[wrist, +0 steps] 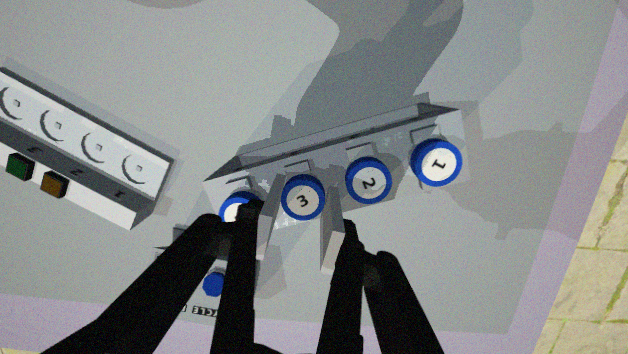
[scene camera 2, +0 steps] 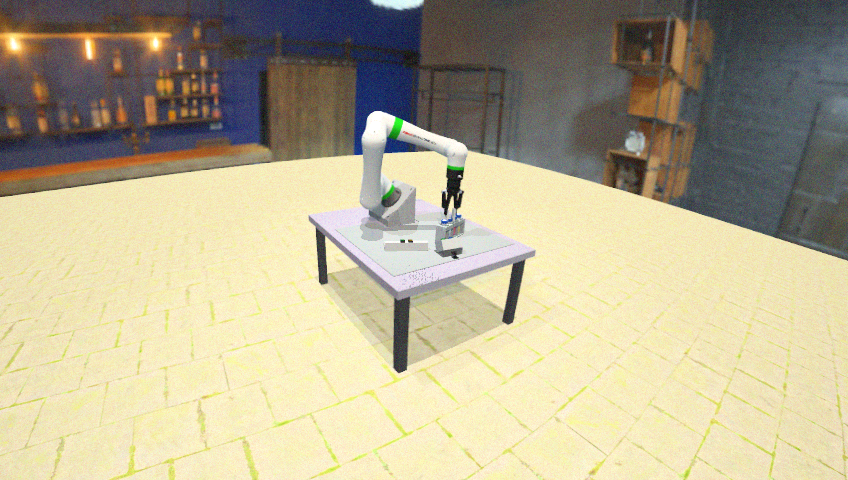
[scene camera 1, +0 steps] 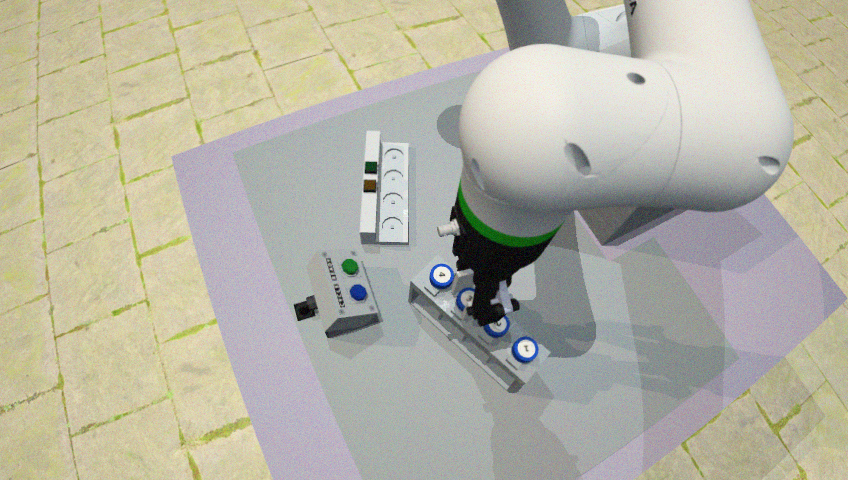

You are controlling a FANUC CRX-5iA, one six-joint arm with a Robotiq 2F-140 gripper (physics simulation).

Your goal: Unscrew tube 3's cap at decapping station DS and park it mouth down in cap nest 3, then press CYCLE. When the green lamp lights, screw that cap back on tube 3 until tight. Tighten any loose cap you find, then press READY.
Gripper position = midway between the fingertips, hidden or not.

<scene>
I see my gripper (scene camera 1: pixel 466 302), a cap 3 (wrist: pixel 303 197), a cap 1 (wrist: pixel 436 162), a cap 2 (wrist: pixel 368 181) and a grey button box (scene camera 1: pixel 340 313).
My gripper shows as well in the wrist view (wrist: pixel 303 197). The grey button box is seen too in the wrist view (wrist: pixel 200 308).
</scene>
